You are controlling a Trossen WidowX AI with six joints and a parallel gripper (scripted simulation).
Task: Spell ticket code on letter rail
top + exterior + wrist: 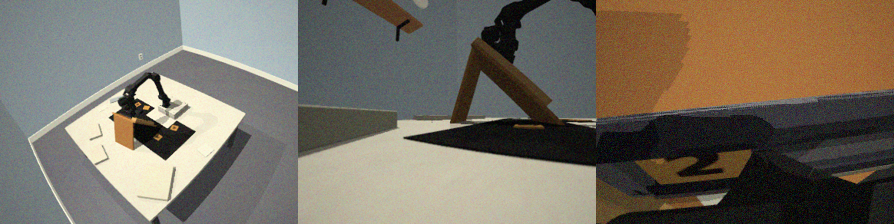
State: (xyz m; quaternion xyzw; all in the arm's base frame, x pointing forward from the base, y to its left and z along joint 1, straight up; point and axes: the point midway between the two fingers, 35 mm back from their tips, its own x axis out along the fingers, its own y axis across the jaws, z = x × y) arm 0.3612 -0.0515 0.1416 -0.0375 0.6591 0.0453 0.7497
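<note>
Now: gripper tip 3 cm to the right of the letter tile. Round my gripper tip: grey-blue piece 22 cm behind, 52 cm to the right, 17 cm below; black mat 16 cm behind, 4 cm to the left, 17 cm below; white ticket 7 cm behind, 9 cm below.
</note>
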